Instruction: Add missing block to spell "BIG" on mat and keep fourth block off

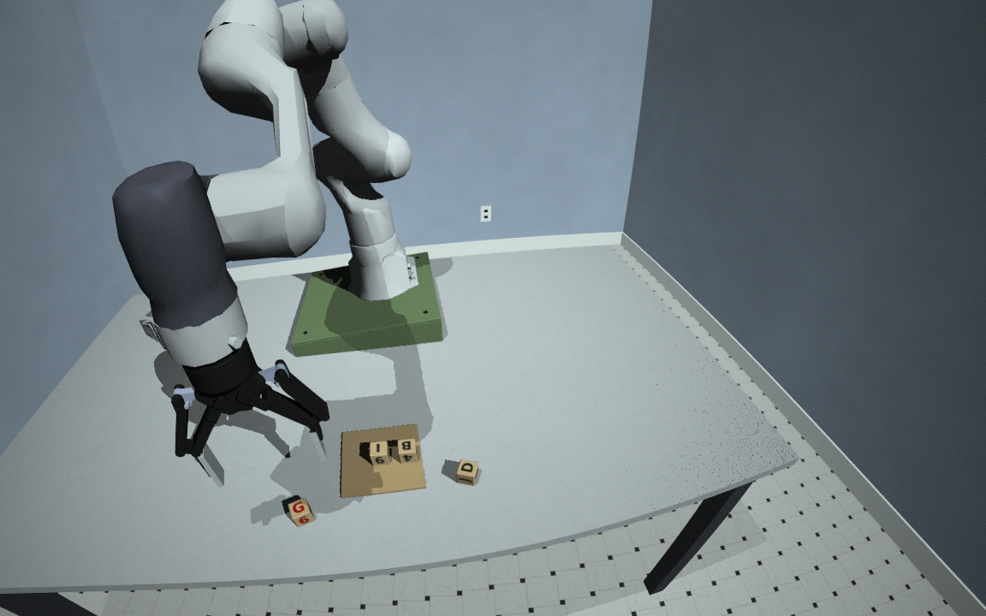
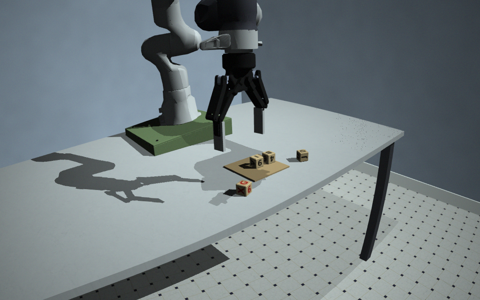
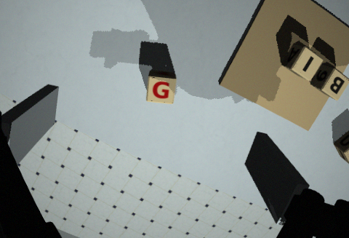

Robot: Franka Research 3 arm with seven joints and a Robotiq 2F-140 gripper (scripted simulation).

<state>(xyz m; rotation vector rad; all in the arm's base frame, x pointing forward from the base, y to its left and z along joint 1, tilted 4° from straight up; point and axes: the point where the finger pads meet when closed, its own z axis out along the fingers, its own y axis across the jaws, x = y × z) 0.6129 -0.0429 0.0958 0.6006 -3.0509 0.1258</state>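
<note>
Now: hand 13 cm above the G block. Also, from my hand: tan mat: 15 cm below, 12 cm to the left, 12 cm behind; then I block: 13 cm below, 12 cm to the left, 12 cm behind; then B block: 16 cm to the left, 13 cm below, 13 cm behind.
</note>
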